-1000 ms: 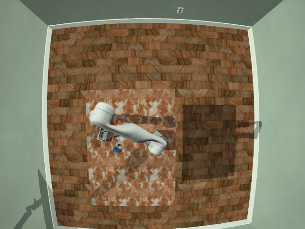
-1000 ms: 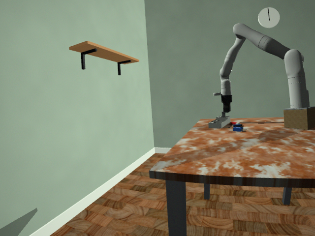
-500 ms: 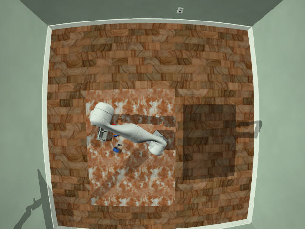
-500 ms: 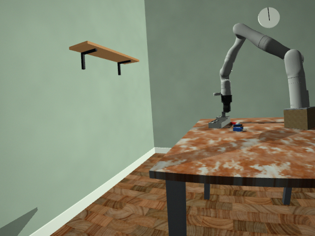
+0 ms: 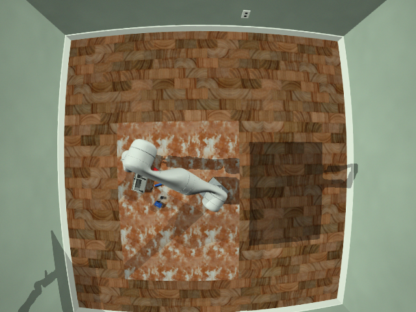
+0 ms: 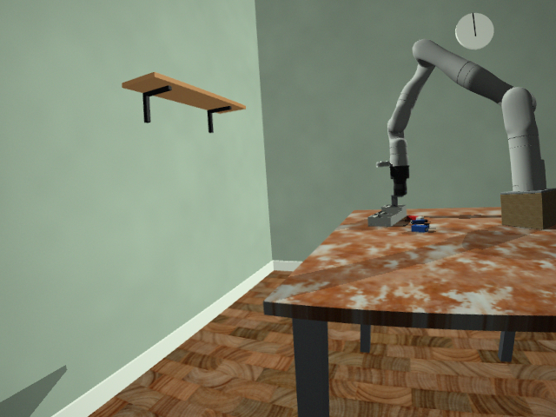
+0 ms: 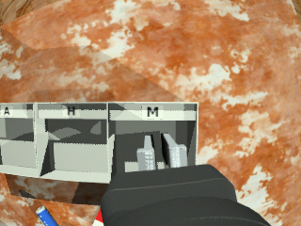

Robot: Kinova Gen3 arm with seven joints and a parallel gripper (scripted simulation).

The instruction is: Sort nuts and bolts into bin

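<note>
Right now the grey bin rack is 8 cm to the left of my hand, 3 cm ahead of it and 2 cm below it. The rest, counted from my hand: red piece (9 cm to the left, 8 cm behind, 4 cm below); dark nut (14 cm to the left, 10 cm behind, 4 cm below); blue stick (17 cm to the left, 7 cm behind, 4 cm below).
</note>
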